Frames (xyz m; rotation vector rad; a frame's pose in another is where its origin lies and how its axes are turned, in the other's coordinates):
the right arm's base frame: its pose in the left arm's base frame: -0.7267 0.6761 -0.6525 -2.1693 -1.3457 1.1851
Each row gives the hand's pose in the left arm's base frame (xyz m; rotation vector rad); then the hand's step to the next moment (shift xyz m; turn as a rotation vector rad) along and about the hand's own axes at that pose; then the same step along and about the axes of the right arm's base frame.
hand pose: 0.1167 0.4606 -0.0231 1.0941 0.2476 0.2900
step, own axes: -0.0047 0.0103 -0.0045 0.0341 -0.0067 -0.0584
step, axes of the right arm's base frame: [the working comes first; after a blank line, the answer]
step, axes of the left arm's base frame: -0.0070 0.0065 0.0075 0.0129 0.0577 -0.0334

0.0005 -0.0122 0.0001 0.0679 -0.0001 0.0017
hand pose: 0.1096 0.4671 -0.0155 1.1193 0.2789 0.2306
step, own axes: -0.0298 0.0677 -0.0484 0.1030 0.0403 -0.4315
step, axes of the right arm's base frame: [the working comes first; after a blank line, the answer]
step, axes of the left arm's base frame: -0.0471 0.0600 0.0448 -0.0487 0.4165 -0.1502

0.0199 -0.0861 0.0014 0.4168 -0.1413 0.0685
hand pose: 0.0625 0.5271 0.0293 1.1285 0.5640 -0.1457
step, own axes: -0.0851 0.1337 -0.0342 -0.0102 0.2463 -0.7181
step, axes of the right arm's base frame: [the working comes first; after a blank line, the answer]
step, axes of the left arm's base frame: -0.0328 0.0741 0.1404 -0.1664 0.7406 -0.0142

-0.0108 -0.1461 -0.0695 0.6035 -0.4595 0.0323
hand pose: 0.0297 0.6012 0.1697 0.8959 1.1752 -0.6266
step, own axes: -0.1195 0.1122 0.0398 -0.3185 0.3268 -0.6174
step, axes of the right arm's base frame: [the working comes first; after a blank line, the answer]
step, axes of the left arm's base frame: 0.0769 0.0205 0.1487 -0.1387 0.6865 0.3144

-0.0375 -0.0606 -0.1529 0.4061 -0.6264 -0.1793
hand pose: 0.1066 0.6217 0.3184 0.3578 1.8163 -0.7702
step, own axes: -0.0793 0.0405 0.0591 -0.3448 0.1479 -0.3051
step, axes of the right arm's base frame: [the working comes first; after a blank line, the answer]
step, axes of the left arm's base frame: 0.0960 0.0008 0.0470 -0.0060 0.3514 0.3322

-0.0016 0.0255 -0.1038 0.1396 -0.3923 -0.2459
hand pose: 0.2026 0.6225 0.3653 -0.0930 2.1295 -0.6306
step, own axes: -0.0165 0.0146 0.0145 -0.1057 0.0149 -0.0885
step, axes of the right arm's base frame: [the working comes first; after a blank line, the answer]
step, axes of the left arm's base frame: 0.0236 0.0116 -0.0015 -0.0028 0.0793 0.1137

0.0156 0.0089 -0.0193 0.0126 -0.1142 -0.0777
